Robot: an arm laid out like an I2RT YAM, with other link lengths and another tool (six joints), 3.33 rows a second.
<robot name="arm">
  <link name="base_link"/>
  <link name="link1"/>
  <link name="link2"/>
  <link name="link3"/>
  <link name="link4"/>
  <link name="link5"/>
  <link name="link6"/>
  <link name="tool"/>
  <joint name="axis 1" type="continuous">
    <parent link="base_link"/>
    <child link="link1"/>
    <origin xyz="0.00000 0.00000 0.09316" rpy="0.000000 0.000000 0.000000"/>
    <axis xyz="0 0 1"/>
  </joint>
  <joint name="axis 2" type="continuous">
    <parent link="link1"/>
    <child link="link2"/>
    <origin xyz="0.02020 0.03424 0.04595" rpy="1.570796 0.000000 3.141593"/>
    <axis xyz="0 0 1"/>
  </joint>
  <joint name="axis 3" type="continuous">
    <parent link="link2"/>
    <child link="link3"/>
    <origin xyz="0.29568 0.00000 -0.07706" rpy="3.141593 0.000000 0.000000"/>
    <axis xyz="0 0 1"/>
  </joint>
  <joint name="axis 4" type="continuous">
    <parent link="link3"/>
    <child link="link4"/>
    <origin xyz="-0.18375 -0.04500 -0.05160" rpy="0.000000 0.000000 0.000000"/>
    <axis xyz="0 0 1"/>
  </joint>
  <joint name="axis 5" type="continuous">
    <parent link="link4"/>
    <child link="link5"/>
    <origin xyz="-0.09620 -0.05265 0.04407" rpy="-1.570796 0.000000 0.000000"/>
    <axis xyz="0 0 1"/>
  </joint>
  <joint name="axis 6" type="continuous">
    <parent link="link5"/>
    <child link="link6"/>
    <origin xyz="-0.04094 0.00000 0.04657" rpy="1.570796 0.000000 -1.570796"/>
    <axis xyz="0 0 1"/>
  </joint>
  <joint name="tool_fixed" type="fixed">
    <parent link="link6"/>
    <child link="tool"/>
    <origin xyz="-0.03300 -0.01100 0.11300" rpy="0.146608 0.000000 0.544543"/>
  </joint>
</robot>
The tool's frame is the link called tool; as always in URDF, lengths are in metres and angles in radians. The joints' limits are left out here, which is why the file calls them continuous.
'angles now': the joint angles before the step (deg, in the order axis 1, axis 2, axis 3, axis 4, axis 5, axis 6). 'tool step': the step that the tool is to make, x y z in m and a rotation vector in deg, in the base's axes. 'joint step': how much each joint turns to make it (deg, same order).
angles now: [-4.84, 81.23, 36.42, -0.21, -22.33, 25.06]
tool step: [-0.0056, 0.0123, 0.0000, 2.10, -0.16, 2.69]
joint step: [1.08, -0.29, -1.39, 1.26, -2.63, 0.39]
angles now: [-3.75, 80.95, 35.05, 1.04, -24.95, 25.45]
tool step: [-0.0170, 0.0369, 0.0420, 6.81, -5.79, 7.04]
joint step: [4.42, -6.43, -0.57, 1.64, -6.56, 3.99]
